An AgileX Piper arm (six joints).
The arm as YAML. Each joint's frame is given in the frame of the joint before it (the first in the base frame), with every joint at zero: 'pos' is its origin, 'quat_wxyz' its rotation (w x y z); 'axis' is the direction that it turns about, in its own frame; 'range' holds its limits. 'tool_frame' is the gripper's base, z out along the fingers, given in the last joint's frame.
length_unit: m
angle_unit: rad
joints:
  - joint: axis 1
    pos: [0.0, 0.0, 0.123]
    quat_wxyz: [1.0, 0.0, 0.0, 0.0]
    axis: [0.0, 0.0, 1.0]
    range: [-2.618, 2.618]
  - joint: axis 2
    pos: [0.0, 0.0, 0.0]
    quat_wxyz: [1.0, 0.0, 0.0, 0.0]
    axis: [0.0, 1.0, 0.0]
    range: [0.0, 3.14]
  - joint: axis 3
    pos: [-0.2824, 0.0, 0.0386]
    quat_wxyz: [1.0, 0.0, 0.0, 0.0]
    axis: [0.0, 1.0, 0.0]
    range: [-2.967, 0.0]
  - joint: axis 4
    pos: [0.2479, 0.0, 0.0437]
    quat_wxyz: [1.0, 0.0, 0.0, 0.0]
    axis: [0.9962, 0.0, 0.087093]
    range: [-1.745, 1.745]
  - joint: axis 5
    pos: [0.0, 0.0, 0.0]
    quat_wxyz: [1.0, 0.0, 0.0, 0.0]
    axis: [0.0, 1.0, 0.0]
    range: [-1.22, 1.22]
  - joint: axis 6
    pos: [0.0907, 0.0, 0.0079]
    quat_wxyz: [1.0, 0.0, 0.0, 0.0]
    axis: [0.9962, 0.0, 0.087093]
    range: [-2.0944, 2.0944]
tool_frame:
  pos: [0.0, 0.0, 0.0]
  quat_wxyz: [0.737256, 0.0, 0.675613, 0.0]
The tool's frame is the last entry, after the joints.
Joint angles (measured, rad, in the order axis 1, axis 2, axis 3, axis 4, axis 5, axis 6), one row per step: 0.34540, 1.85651, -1.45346, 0.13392, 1.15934, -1.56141; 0.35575, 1.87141, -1.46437, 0.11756, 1.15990, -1.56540; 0.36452, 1.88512, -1.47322, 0.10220, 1.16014, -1.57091; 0.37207, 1.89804, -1.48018, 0.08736, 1.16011, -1.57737; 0.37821, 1.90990, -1.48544, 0.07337, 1.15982, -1.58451; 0.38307, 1.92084, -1.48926, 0.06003, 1.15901, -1.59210; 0.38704, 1.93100, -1.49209, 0.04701, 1.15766, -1.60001; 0.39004, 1.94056, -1.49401, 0.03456, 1.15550, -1.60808; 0.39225, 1.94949, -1.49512, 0.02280, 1.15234, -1.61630; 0.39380, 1.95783, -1.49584, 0.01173, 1.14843, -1.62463; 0.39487, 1.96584, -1.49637, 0.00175, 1.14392, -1.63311; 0.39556, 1.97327, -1.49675, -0.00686, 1.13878, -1.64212; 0.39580, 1.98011, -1.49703, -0.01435, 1.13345, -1.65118; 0.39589, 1.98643, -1.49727, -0.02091, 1.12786, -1.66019; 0.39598, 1.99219, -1.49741, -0.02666, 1.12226, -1.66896; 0.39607, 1.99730, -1.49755, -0.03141, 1.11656, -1.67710; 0.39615, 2.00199, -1.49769, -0.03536, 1.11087, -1.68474
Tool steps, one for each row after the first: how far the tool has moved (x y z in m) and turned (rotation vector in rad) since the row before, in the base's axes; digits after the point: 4 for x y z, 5 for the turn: 0.0020, 0.0034, -0.0029, -0.01634, -0.00162, 0.01947; 0.0018, 0.0028, -0.0030, -0.01569, -0.00105, 0.01912; 0.0016, 0.0023, -0.0032, -0.01555, -0.00025, 0.01874; 0.0014, 0.0018, -0.0033, -0.01494, 0.00033, 0.01780; 0.0013, 0.0013, -0.0033, -0.01436, 0.00055, 0.01682; 0.0012, 0.0010, -0.0032, -0.01394, 0.00039, 0.01623; 0.0012, 0.0006, -0.0032, -0.01323, 0.00018, 0.01530; 0.0012, 0.0004, -0.0032, -0.01230, -0.00026, 0.01451; 0.0012, 0.0002, -0.0031, -0.01130, -0.00081, 0.01382; 0.0012, 0.0001, -0.0030, -0.01005, -0.00102, 0.01320; 0.0012, 0.0000, -0.0028, -0.00846, -0.00144, 0.01294; 0.0012, -0.0001, -0.0026, -0.00723, -0.00159, 0.01221; 0.0011, -0.0001, -0.0024, -0.00613, -0.00187, 0.01173; 0.0010, 0.0000, -0.0022, -0.00524, -0.00196, 0.01124; 0.0010, 0.0000, -0.0019, -0.00407, -0.00226, 0.01027; 0.0009, 0.0001, -0.0018, -0.00321, -0.00233, 0.00948
